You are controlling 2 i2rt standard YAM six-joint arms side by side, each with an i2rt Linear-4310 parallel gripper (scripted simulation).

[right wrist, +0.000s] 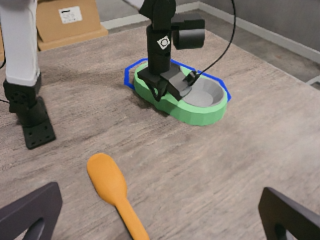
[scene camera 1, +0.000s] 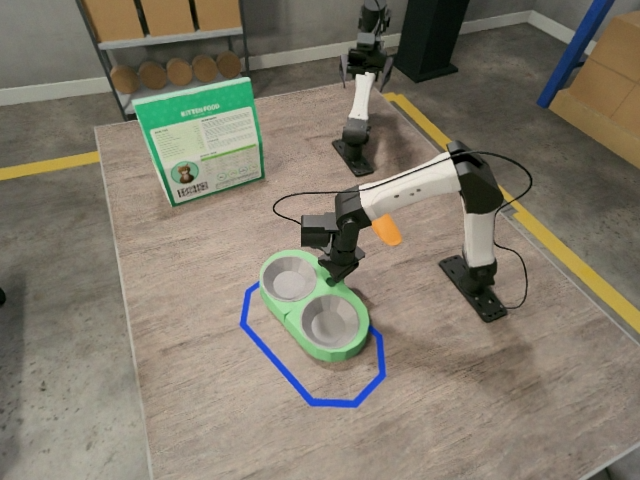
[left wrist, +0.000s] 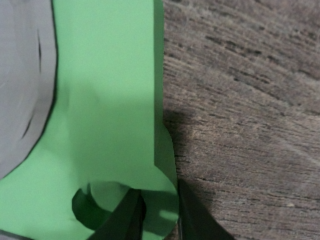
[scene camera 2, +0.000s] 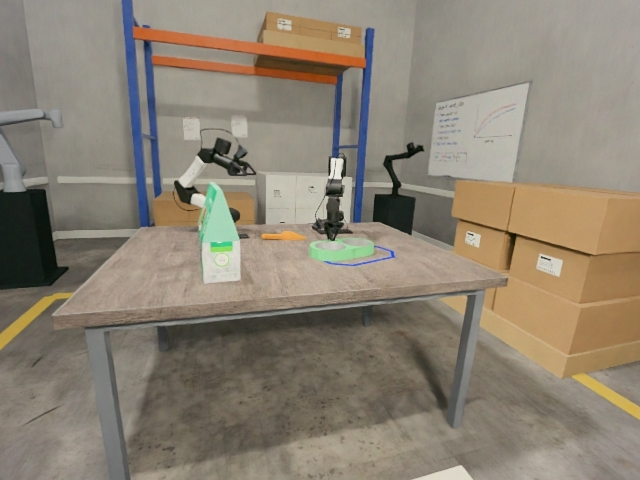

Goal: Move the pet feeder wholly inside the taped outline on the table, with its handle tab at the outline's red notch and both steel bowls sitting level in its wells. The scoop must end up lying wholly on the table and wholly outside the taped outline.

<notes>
In view: the left gripper (scene camera 1: 338, 279), the right gripper (scene camera 1: 362, 88), a steel bowl (scene camera 1: 289, 277) and a steel bowl (scene camera 1: 328, 320).
The left gripper also shows in the right wrist view (right wrist: 159, 99) and in the left wrist view (left wrist: 160, 189). The right gripper also shows in the right wrist view (right wrist: 160, 194).
</notes>
